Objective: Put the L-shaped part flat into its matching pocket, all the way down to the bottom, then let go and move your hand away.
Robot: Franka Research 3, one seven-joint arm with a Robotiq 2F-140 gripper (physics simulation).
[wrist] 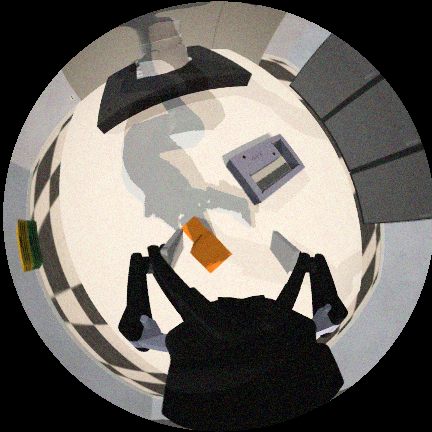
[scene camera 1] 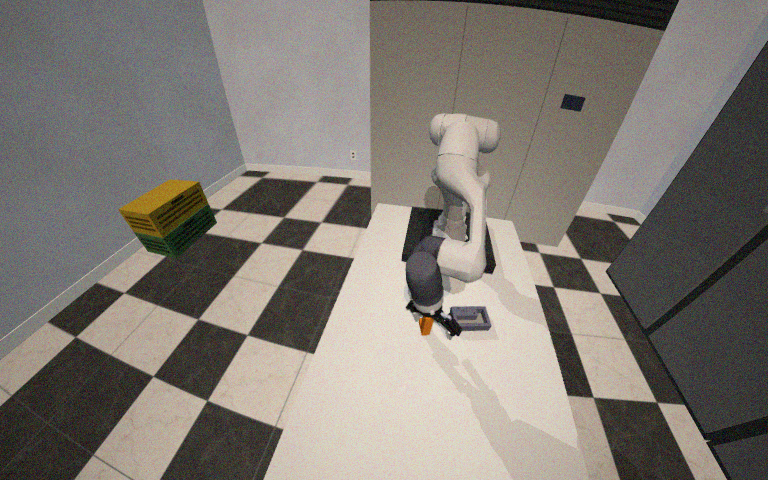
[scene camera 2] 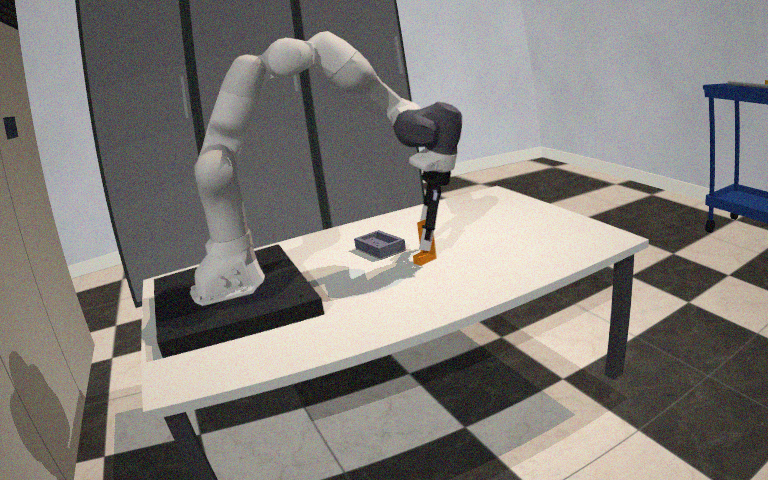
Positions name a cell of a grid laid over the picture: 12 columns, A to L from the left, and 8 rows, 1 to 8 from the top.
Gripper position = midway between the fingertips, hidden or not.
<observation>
My gripper (scene camera 2: G4) is open and holds nothing. Also in view: an orange L-shaped part (wrist: F5). Also in view: a grey pocket block (wrist: H4).
My gripper is seen too in the wrist view (wrist: G5).
</observation>
